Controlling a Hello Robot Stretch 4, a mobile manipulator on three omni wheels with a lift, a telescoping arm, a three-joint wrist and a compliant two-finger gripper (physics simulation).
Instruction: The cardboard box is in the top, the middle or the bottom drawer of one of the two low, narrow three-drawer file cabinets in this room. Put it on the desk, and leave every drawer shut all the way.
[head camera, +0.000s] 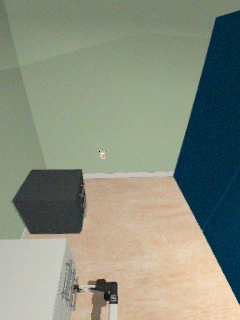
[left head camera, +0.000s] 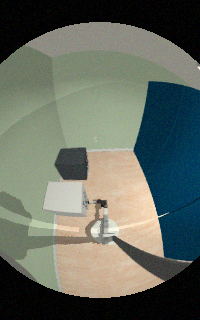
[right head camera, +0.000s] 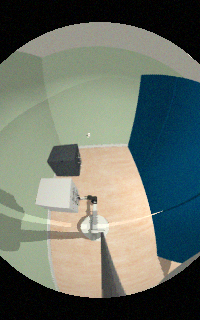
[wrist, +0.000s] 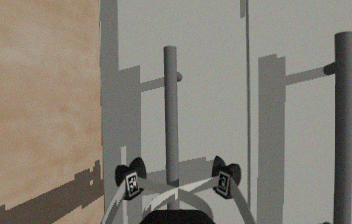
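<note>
A white file cabinet stands at the lower left in the head camera view, its drawers looking shut. My gripper is open at its front. In the wrist view the grey bar handle nearest the floor, apparently the bottom drawer's, runs between the spread fingers; neither fingertip presses on it. The adjacent drawer's handle is at the right. A black file cabinet stands beyond, its drawers looking shut. The cardboard box and a recognisable desk do not show.
A tall dark blue panel or wall rises at the right. A green wall with an outlet stands beyond the black cabinet. My round white base is on the wooden floor, right of the white cabinet.
</note>
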